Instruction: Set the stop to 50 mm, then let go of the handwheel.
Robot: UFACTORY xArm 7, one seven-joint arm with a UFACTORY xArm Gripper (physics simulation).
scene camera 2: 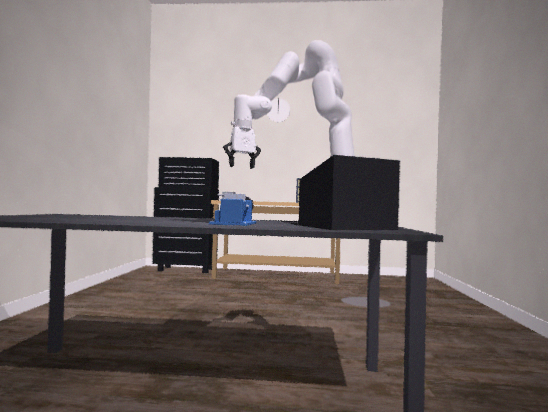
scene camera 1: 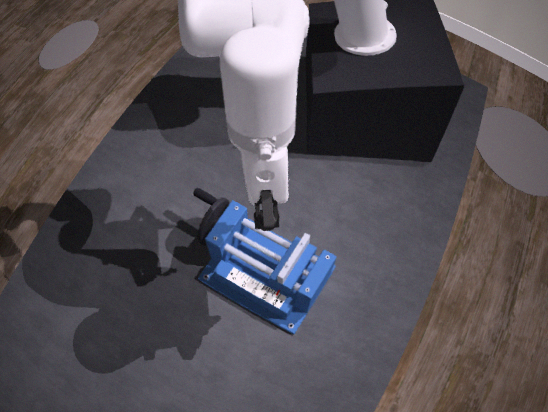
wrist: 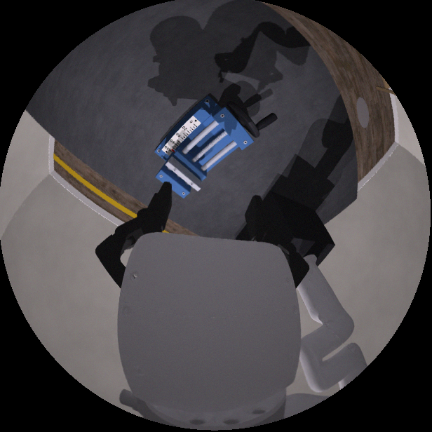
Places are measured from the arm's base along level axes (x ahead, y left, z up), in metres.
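Pixels of known places: gripper, between the fingertips: [scene camera 2: 242, 167] [scene camera 1: 263, 196]; arm's base, origin of its link: [scene camera 1: 365, 35].
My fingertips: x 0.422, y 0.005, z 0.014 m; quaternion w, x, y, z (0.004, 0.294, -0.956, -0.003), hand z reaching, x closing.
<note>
For each thing: its middle in the pictures, then the offset to it from my fingertips. "spot": a spot on its surface instead. Level surfaces: height alone.
- crank handle, middle of its body: [scene camera 1: 206, 197] dz -0.140, dx -0.018, dy -0.124 m
- slider with a pale bar, middle of its body: [scene camera 1: 291, 265] [scene camera 2: 233, 201] dz -0.145, dx +0.020, dy +0.060 m
- red pointer, middle of its body: [scene camera 1: 278, 291] dz -0.179, dx +0.060, dy +0.058 m
- white scale, a spot on its surface: [scene camera 1: 250, 284] spot: dz -0.180, dx +0.071, dy +0.011 m
- table, height of its surface: dz -0.235 m
The blue device [scene camera 1: 223, 232] [scene camera 2: 235, 212] [wrist: 234, 134] stands on the dark table. Its black handwheel [scene camera 1: 212, 220] [wrist: 245, 119] has a crank handle [scene camera 1: 204, 196] [wrist: 267, 121] sticking out. The stop, a slider with a pale bar [scene camera 1: 294, 257] [wrist: 183, 175], sits near the end away from the handwheel. A red pointer [scene camera 1: 278, 293] [wrist: 172, 150] lies near the high end of the white scale [scene camera 1: 250, 284] [wrist: 184, 131]; its exact reading is too small to tell. My gripper [scene camera 1: 266, 220] [scene camera 2: 242, 162] [wrist: 211, 198] is open and empty, pointing down, well above the device and apart from the handwheel.
A black box [scene camera 1: 385, 120] [scene camera 2: 365, 195] [wrist: 300, 217] carries the arm's base at one side of the table [scene camera 1: 350, 350] [scene camera 2: 125, 222]. A black drawer cabinet [scene camera 2: 182, 200] and a wooden bench [scene camera 2: 275, 260] stand behind the table. Guide rods [scene camera 1: 250, 259] run along the device.
</note>
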